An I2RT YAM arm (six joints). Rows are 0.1 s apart.
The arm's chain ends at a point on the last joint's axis. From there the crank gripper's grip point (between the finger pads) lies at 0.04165 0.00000 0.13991 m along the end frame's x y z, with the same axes.
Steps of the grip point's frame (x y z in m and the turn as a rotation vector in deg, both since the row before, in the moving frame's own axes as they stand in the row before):
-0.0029 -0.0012 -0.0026 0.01 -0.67 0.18
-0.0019 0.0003 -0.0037 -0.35 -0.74 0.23
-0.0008 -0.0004 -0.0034 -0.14 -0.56 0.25
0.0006 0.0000 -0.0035 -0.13 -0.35 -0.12
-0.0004 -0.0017 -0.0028 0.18 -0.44 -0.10
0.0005 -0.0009 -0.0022 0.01 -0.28 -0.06
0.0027 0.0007 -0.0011 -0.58 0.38 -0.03
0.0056 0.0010 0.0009 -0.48 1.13 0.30
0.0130 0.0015 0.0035 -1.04 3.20 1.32
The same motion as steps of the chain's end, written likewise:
-0.0013 -0.0013 -0.0031 0.01 -0.67 0.18
-0.0001 -0.0007 -0.0042 -0.35 -0.74 0.23
0.0006 -0.0009 -0.0038 -0.14 -0.56 0.25
0.0015 -0.0002 -0.0038 -0.13 -0.35 -0.12
0.0007 -0.0012 -0.0031 0.18 -0.44 -0.10
0.0012 -0.0008 -0.0024 0.01 -0.28 -0.06
0.0018 -0.0007 -0.0008 -0.58 0.38 -0.03
0.0029 -0.0004 0.0018 -0.48 1.13 0.30
0.0053 -0.0021 0.0061 -1.04 3.20 1.32

